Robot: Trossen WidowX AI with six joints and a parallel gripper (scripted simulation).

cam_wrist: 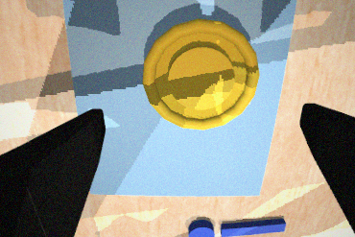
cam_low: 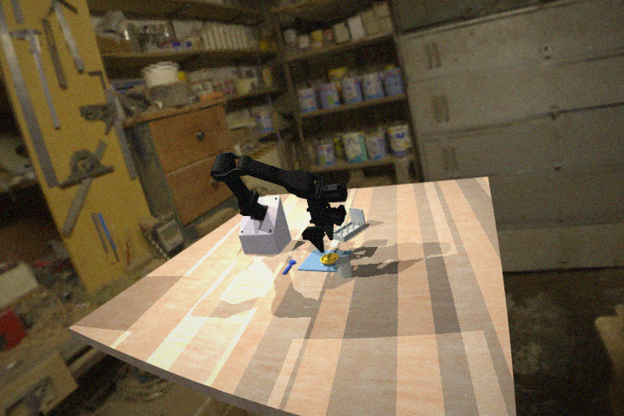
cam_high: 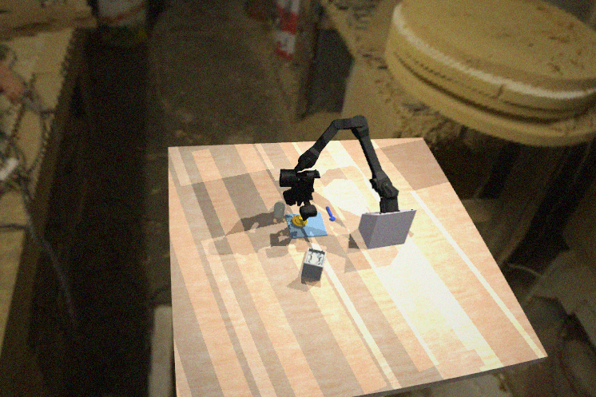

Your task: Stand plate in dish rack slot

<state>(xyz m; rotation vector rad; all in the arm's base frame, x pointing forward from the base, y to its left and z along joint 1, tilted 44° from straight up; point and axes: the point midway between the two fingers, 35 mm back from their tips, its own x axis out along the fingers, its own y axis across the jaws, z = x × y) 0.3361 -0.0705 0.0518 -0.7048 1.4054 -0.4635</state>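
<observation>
The yellow plate lies 5 cm below my gripper tip. The rest, counted from my gripper tip: small cup: 8 cm ahead, 6 cm to the right, 4 cm below; then blue spoon: 14 cm behind, 6 cm below, 5 cm to the right; then blue mat: 6 cm below, 3 cm behind, 1 cm to the left.
</observation>
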